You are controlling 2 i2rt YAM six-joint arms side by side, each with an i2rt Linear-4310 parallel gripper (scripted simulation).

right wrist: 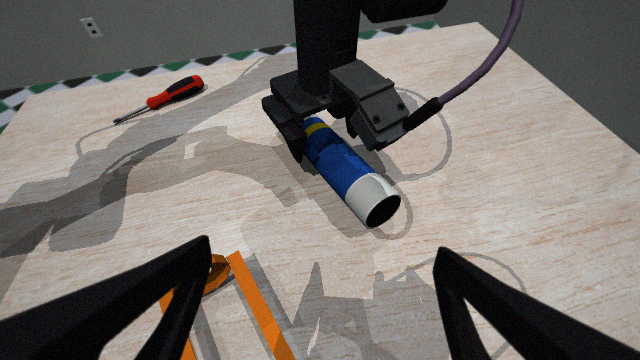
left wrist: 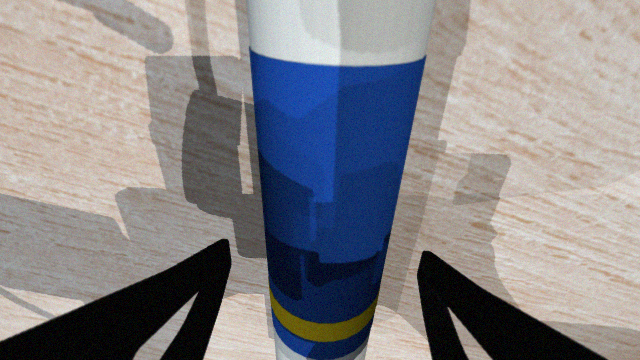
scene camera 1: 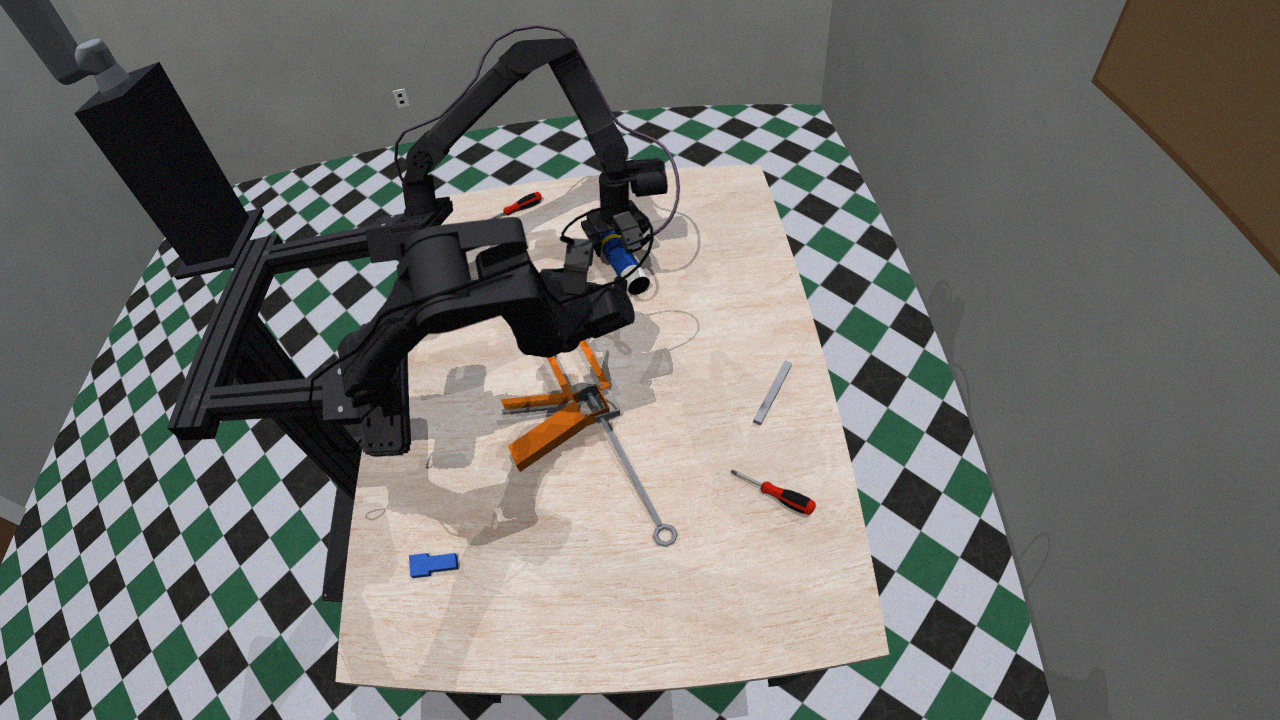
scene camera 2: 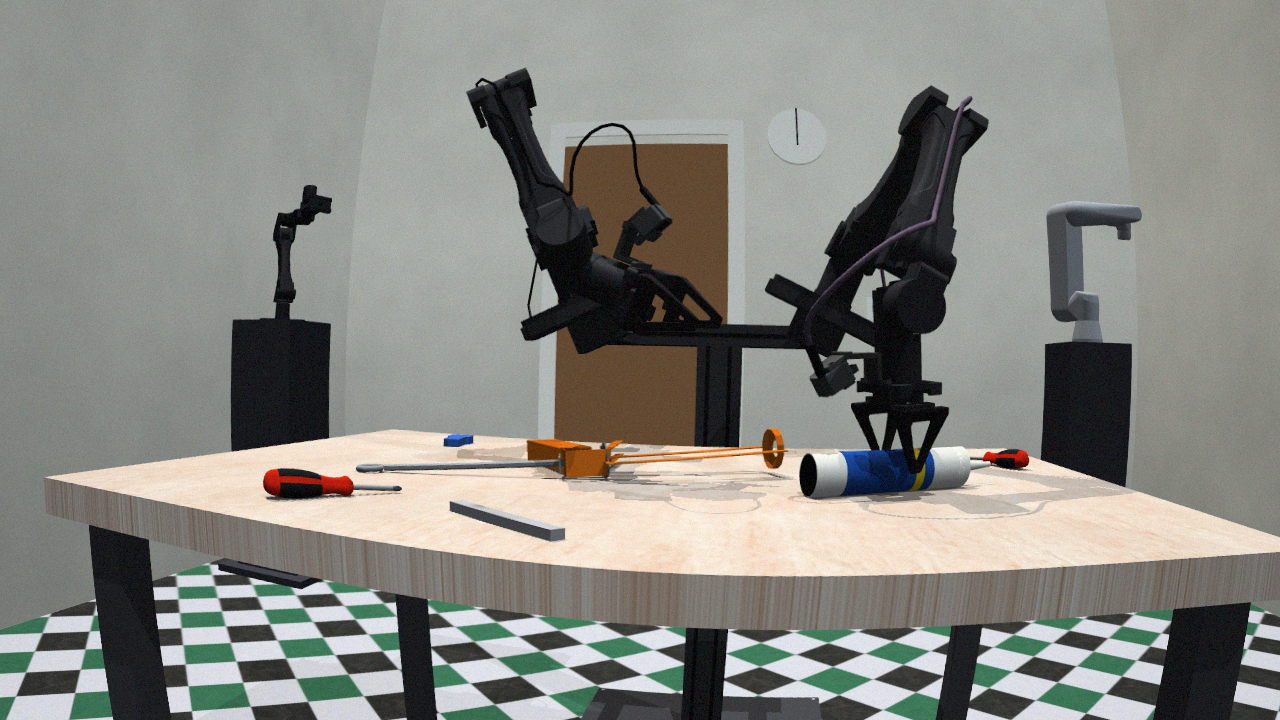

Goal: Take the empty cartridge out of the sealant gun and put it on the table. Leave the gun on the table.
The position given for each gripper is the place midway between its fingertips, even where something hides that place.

In view: the left gripper [scene camera 2: 897, 467], the right gripper [scene camera 2: 709, 324], an orange sealant gun [scene camera 1: 568, 421], a red-black screwdriver [scene camera 2: 1012, 458], a grey bar [scene camera 2: 538, 529] and a red-black screwdriver [scene camera 2: 284, 482].
The orange sealant gun is seen too in scene camera 2 [scene camera 2: 579, 462]. The left gripper shows as well in the right wrist view [right wrist: 325, 147] and in the left wrist view [left wrist: 324, 256]. The right gripper shows as well in the right wrist view [right wrist: 322, 252]. The left wrist view misses the orange sealant gun: it is out of frame. The right wrist view does not show the grey bar: it is out of frame.
